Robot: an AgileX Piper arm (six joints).
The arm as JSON. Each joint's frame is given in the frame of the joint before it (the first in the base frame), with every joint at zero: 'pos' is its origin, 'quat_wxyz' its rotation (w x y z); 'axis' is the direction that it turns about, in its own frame. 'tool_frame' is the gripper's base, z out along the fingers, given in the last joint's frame.
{
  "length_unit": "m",
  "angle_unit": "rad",
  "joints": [
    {
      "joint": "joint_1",
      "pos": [
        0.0,
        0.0,
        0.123
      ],
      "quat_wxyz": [
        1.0,
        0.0,
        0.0,
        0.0
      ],
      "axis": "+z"
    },
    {
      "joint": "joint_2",
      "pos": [
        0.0,
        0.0,
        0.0
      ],
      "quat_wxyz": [
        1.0,
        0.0,
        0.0,
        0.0
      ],
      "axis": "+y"
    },
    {
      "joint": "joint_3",
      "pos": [
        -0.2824,
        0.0,
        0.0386
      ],
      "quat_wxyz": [
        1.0,
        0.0,
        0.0,
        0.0
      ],
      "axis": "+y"
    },
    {
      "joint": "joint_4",
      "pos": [
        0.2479,
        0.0,
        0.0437
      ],
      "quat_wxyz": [
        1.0,
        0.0,
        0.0,
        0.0
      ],
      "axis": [
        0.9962,
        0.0,
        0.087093
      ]
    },
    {
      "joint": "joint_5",
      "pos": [
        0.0,
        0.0,
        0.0
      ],
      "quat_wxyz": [
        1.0,
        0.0,
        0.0,
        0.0
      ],
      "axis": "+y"
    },
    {
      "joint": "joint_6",
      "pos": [
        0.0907,
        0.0,
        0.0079
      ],
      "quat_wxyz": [
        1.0,
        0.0,
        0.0,
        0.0
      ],
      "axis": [
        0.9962,
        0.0,
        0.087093
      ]
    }
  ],
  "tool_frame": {
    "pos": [
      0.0,
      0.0,
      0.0
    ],
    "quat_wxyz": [
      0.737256,
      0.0,
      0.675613,
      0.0
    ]
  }
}
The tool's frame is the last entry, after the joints.
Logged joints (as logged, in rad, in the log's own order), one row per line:
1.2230 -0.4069 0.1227 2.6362 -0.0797 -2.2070
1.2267 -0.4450 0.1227 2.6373 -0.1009 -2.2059
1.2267 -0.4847 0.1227 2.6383 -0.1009 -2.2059
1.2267 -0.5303 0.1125 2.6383 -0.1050 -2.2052
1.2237 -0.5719 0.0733 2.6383 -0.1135 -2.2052
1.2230 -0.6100 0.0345 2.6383 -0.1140 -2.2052
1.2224 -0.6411 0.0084 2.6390 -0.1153 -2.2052
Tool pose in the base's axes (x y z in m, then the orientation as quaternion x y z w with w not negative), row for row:
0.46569 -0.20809 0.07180 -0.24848 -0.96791 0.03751 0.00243
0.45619 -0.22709 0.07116 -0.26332 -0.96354 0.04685 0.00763
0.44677 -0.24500 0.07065 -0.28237 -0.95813 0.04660 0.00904
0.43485 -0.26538 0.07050 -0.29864 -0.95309 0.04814 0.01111
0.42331 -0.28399 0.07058 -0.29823 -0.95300 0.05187 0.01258
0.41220 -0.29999 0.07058 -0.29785 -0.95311 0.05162 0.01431
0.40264 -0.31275 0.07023 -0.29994 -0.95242 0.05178 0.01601
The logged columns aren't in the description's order. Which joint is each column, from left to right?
Columns, left to right: joint_5, joint_1, joint_6, joint_2, joint_4, joint_3.
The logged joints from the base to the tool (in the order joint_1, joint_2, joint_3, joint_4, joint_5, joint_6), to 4 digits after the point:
-0.4069 2.6362 -2.2070 -0.0797 1.2230 0.1227
-0.4450 2.6373 -2.2059 -0.1009 1.2267 0.1227
-0.4847 2.6383 -2.2059 -0.1009 1.2267 0.1227
-0.5303 2.6383 -2.2052 -0.1050 1.2267 0.1125
-0.5719 2.6383 -2.2052 -0.1135 1.2237 0.0733
-0.6100 2.6383 -2.2052 -0.1140 1.2230 0.0345
-0.6411 2.6390 -2.2052 -0.1153 1.2224 0.0084

